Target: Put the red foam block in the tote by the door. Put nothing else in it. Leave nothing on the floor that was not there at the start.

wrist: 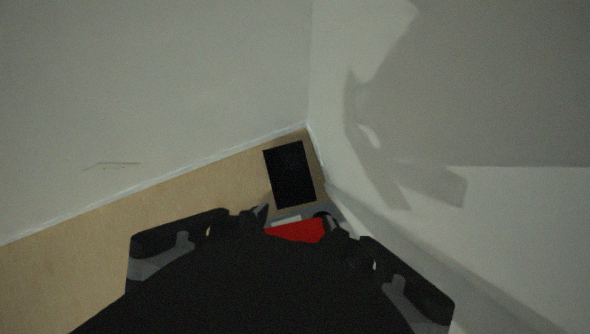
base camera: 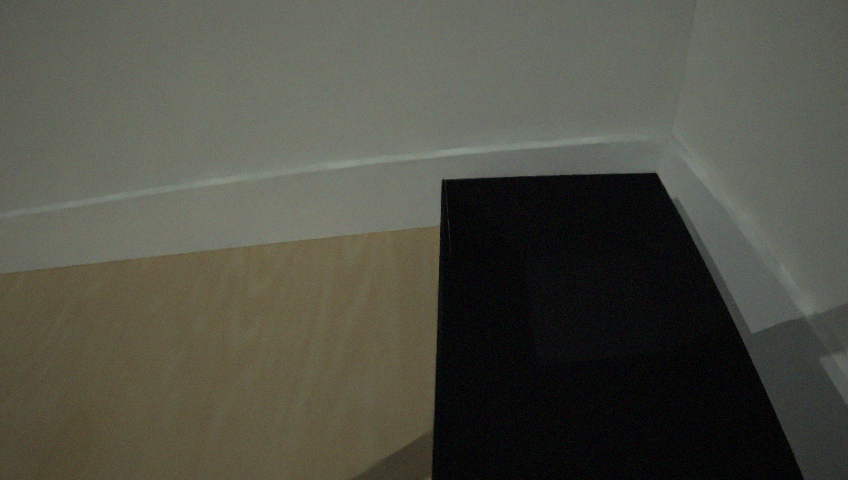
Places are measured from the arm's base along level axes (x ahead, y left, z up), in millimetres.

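Pixels of known places: gripper, fingertip midpoint: [wrist: 294, 218].
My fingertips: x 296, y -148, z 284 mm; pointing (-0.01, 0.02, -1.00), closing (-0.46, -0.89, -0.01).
Behind a point stands the place of what it marks.
The red foam block [wrist: 298, 232] {x 295, y -154, z 321 mm} shows in the wrist view between the fingertips; its lower part is hidden behind the gripper body. My gripper [wrist: 294, 218] {x 296, y -148, z 284 mm} is shut on it and holds it above the floor. A black, box-shaped thing, which looks like the tote [base camera: 571, 309] {x 398, y -106, z -393 mm} [wrist: 289, 176] {x 316, y -72, z -393 mm}, stands on the floor near the room corner. In the wrist view it lies just beyond the block and the fingertips. Its inside is too dark to make out. In the base camera view its near end is cut off by the lower edge, and the gripper and block do not show.
Pale walls [base camera: 333, 77] {x 548, y 96, z -214 mm} [wrist: 160, 75] {x 552, y -1, z 224 mm} with a light baseboard [base camera: 333, 193] {x 534, y 119, z -338 mm} meet in the corner behind the tote. The right wall is close beside it. Wood floor [base camera: 238, 344] {x 386, y 209, z -396 mm} [wrist: 65, 270] {x 159, y 1620, z -396 mm} lies to the left. A grey surface with a whitish patch [wrist: 286, 220] shows near the fingertips; what it is is unclear.
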